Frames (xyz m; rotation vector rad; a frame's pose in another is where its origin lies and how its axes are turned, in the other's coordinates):
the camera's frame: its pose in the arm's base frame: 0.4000 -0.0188 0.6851 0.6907 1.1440 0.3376
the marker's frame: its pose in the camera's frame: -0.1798 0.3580 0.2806 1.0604 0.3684 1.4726
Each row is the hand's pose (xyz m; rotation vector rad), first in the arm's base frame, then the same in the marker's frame.
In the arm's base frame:
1: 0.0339 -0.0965 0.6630 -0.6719 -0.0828 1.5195
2: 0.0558 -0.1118 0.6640 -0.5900 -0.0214 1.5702
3: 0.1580 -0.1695 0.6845 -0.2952 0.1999 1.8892
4: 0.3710 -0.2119 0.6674 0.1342 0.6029 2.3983
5: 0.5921 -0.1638 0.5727 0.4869 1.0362 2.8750
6: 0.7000 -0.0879 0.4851 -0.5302 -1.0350 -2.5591
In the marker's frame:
1: -0.6552 -0.3461 -0.1486 -2.4964 1.4332 -0.6967
2: -0.6533 -0.3245 -0.1329 -2.3893 1.4200 -0.6983
3: -0.6268 -0.2271 -0.0696 -1.9042 1.5126 -0.6013
4: -0.5572 -0.1126 0.1021 -1.1140 1.6627 -0.4452
5: -0.4719 -0.1014 0.3319 -0.3560 1.7819 -0.2807
6: -0.4214 -0.1561 0.4716 0.0730 1.8412 -0.1553

